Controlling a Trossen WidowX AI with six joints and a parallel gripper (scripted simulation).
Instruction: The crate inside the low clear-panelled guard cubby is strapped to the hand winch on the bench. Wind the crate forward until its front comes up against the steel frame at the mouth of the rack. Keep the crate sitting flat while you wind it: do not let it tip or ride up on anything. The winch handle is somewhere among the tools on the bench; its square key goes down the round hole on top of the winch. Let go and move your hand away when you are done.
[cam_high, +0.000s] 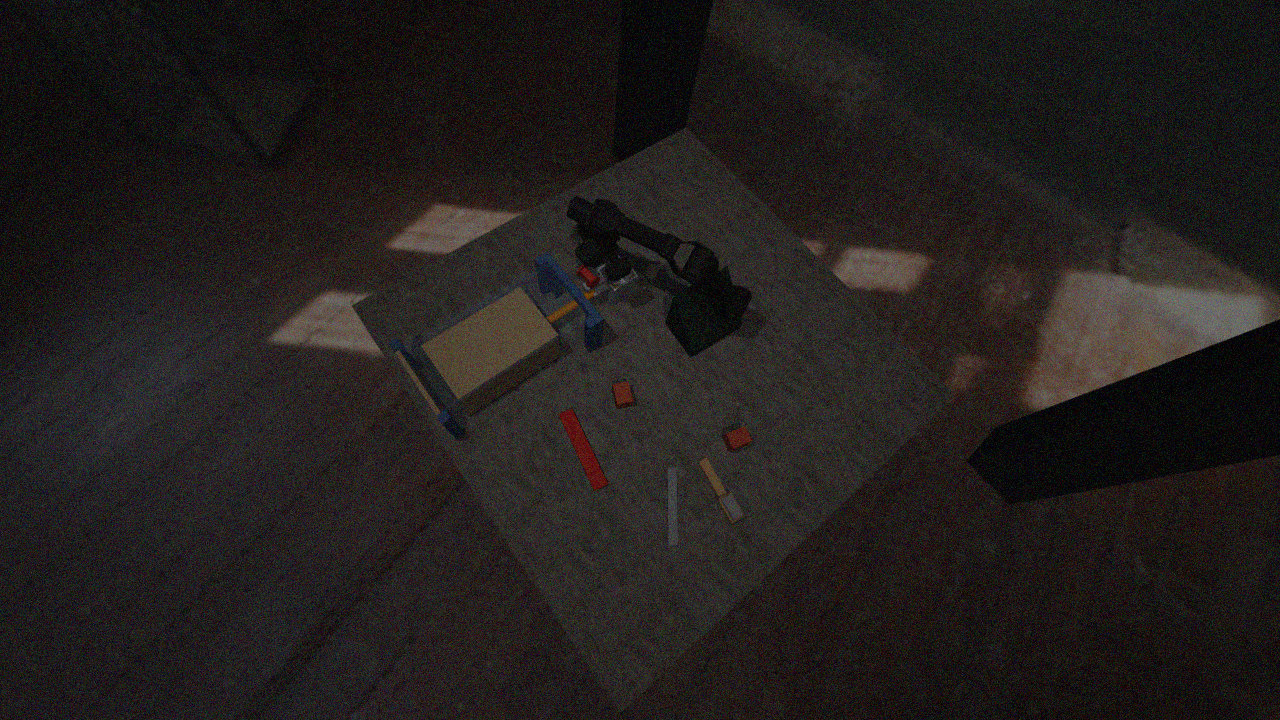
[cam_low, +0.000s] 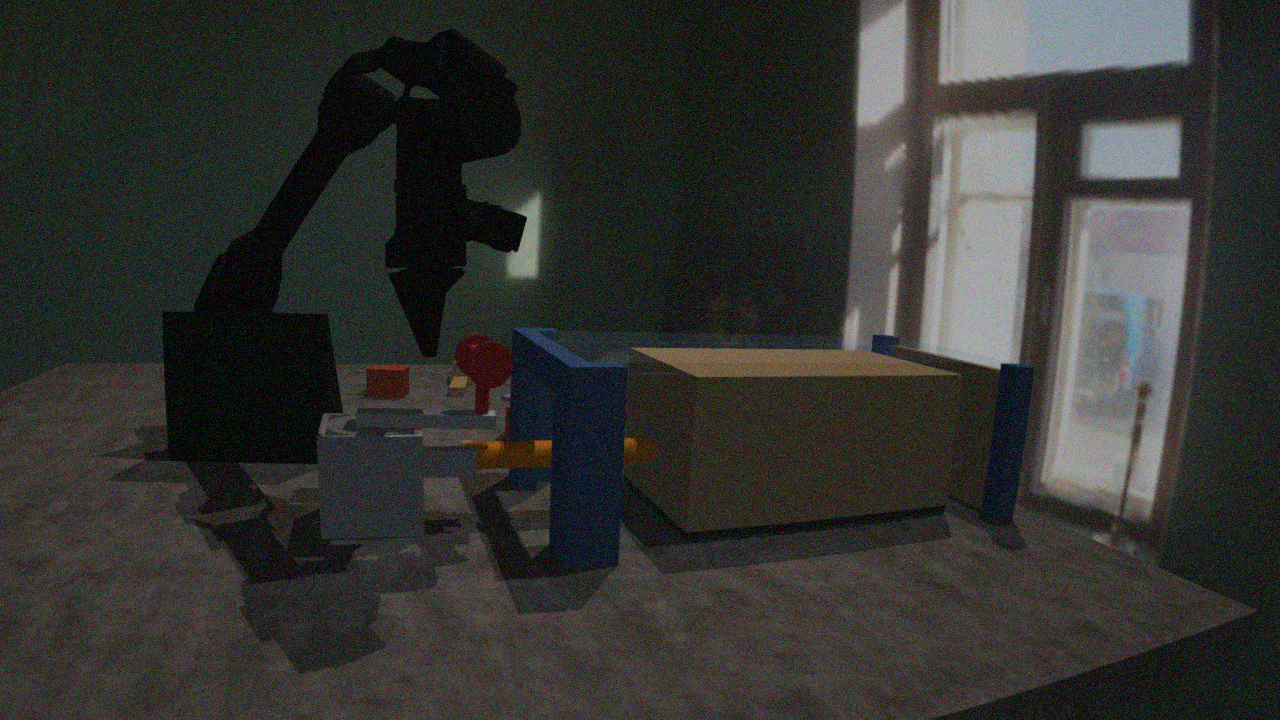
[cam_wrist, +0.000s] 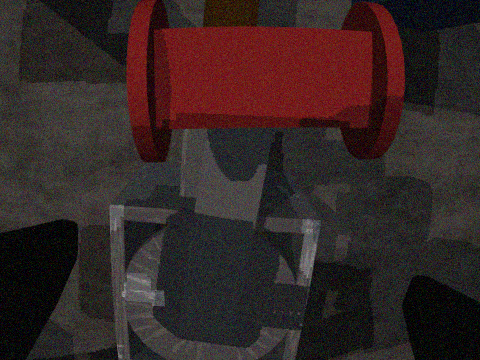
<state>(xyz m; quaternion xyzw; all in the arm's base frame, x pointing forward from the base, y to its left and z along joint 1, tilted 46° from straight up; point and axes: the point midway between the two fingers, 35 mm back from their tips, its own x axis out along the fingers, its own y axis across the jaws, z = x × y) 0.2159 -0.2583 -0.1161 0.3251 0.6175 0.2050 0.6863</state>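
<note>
Now: gripper tip 5 cm short of the red knob and 2 cm above it. Also, from my gripper tip: crank handle: 1 cm ahead, 5 cm below; blue frame: 11 cm ahead, 1 cm to the left, 5 cm below; grey winch: 7 cm behind, 12 cm below.
</note>
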